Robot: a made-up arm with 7 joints. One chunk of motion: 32 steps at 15 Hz.
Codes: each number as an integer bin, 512 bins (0 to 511) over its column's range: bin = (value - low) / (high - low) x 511, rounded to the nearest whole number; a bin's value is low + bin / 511 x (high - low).
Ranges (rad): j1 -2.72..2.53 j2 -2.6..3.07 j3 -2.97..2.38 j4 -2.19..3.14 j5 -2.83..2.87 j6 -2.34..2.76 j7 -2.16..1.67
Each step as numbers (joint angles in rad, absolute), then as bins.
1 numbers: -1.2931 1.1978 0.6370 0.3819 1.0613 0.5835 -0.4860
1 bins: 139 342 345 247 349 293 223
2 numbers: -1.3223 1.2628 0.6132 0.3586 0.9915 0.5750 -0.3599
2 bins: 136 348 342 244 343 292 240
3 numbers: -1.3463 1.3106 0.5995 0.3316 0.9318 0.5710 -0.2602
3 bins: 134 352 341 242 337 292 253
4 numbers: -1.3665 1.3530 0.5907 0.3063 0.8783 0.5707 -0.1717
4 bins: 132 356 340 239 332 292 265
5 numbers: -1.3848 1.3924 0.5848 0.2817 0.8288 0.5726 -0.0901
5 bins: 130 360 340 237 328 292 276
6 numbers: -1.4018 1.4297 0.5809 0.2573 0.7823 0.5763 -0.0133
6 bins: 128 363 339 235 324 292 286
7 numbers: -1.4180 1.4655 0.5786 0.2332 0.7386 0.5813 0.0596
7 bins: 127 366 339 232 320 293 296
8 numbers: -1.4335 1.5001 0.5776 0.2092 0.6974 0.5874 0.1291
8 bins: 125 370 339 230 316 293 305
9 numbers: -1.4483 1.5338 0.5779 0.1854 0.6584 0.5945 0.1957
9 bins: 124 373 339 228 313 294 314
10 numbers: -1.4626 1.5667 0.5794 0.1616 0.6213 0.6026 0.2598
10 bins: 122 376 339 225 309 295 323
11 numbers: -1.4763 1.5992 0.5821 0.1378 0.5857 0.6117 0.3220
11 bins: 121 378 339 223 306 296 331
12 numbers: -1.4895 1.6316 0.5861 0.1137 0.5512 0.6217 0.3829
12 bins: 120 381 340 221 303 297 339
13 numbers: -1.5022 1.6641 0.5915 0.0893 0.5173 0.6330 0.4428
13 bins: 119 384 340 219 300 298 347
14 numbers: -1.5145 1.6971 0.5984 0.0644 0.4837 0.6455 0.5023
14 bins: 117 387 341 216 297 299 355
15 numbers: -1.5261 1.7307 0.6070 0.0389 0.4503 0.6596 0.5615
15 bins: 116 390 342 214 294 301 363
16 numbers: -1.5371 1.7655 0.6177 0.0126 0.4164 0.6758 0.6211
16 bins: 115 393 343 211 291 302 371
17 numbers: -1.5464 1.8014 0.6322 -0.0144 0.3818 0.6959 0.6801
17 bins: 114 397 344 209 288 304 379
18 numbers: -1.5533 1.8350 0.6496 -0.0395 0.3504 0.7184 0.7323
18 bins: 114 400 346 206 285 306 386
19 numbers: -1.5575 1.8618 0.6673 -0.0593 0.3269 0.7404 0.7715
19 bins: 113 402 347 204 283 309 391
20 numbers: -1.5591 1.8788 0.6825 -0.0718 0.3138 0.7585 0.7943
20 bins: 113 404 349 203 282 310 394
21 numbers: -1.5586 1.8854 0.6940 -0.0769 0.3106 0.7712 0.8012
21 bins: 113 404 350 203 282 312 395
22 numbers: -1.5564 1.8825 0.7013 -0.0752 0.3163 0.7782 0.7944
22 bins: 113 404 351 203 282 312 394
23 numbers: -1.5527 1.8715 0.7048 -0.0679 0.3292 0.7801 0.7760
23 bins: 114 403 351 203 283 313 392
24 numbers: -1.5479 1.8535 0.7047 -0.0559 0.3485 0.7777 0.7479
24 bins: 114 401 351 205 285 312 388
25 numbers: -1.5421 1.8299 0.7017 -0.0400 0.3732 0.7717 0.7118
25 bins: 115 399 351 206 287 312 383
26 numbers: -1.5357 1.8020 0.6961 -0.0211 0.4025 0.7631 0.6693
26 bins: 115 397 350 208 290 311 377
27 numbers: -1.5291 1.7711 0.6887 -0.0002 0.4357 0.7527 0.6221
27 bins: 116 394 349 210 293 310 371
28 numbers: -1.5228 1.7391 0.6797 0.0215 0.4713 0.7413 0.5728
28 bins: 117 391 349 212 296 309 365
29 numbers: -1.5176 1.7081 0.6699 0.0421 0.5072 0.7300 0.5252
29 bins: 117 388 348 214 299 308 358
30 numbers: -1.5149 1.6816 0.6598 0.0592 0.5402 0.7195 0.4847
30 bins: 117 386 347 216 302 307 353
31 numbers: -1.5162 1.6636 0.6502 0.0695 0.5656 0.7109 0.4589
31 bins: 117 384 346 217 304 306 349
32 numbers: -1.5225 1.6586 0.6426 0.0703 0.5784 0.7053 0.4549
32 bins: 117 384 345 217 306 305 349
